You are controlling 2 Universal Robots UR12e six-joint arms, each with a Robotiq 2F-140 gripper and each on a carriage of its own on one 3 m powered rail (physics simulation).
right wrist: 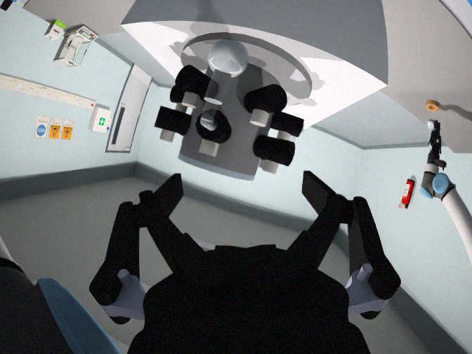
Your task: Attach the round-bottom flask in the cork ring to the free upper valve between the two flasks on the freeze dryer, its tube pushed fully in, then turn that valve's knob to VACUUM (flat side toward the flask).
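The freeze dryer's grey manifold [220,157] shows at upper centre, with several black valves and pale knobs, among them a valve [272,100] with its knob [259,117]. A clear round-bottom flask [227,56] shows at its middle, neck toward a black valve [215,134] with a pale knob [209,147]. Which valve is the free upper one I cannot tell. My right gripper [242,183] is open and empty, apart from the manifold. At far right my left gripper [436,121] is shut on another flask [430,124], small in view, beside the orange-brown cork ring [432,105].
A white mat [345,82] lies around the dryer on the grey bench [420,65]. A balance [76,46] and a small green-and-white box [55,30] are at upper left. A first-aid box [101,120] and a red extinguisher [407,193] are on the walls.
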